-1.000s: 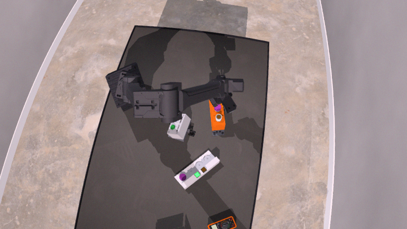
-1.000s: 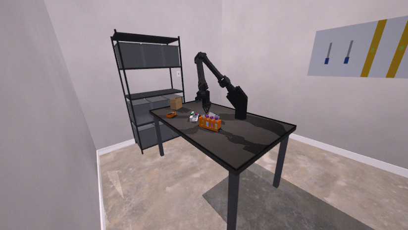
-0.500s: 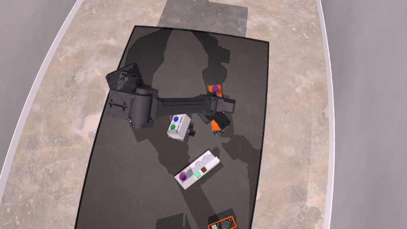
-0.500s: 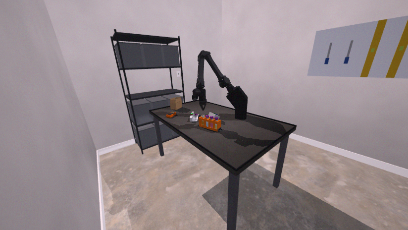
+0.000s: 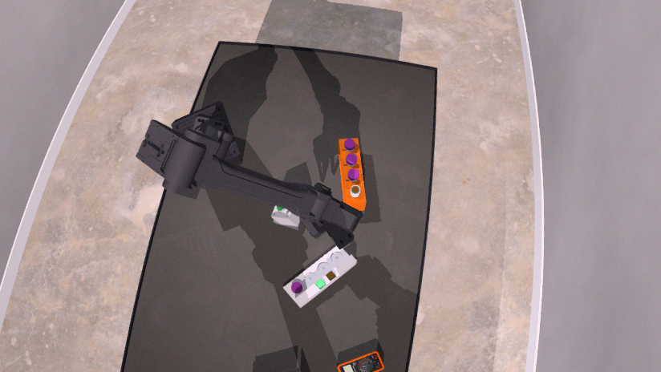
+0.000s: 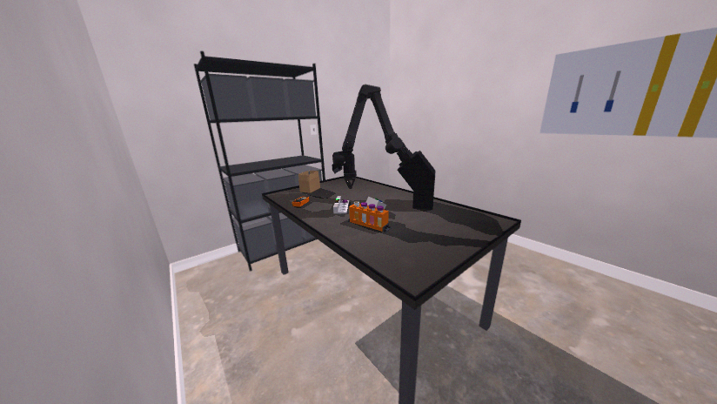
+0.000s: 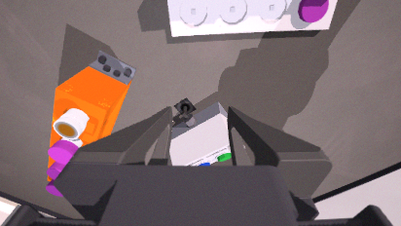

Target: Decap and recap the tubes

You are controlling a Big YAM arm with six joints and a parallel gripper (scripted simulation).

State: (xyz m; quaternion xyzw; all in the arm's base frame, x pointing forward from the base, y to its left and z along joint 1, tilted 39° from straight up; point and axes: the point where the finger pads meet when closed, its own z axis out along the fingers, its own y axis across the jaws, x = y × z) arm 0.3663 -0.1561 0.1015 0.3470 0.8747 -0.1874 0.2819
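My hand is 15 cm to the left of the cap, 15 cm above it and 7 cm past it. Round my hand: green key (14 cm behind, 10 cm below, 9 cm to the left); blue key (14 cm to the left, 12 cm behind, 10 cm below); key housing (11 cm to the left, 11 cm below, 11 cm behind).
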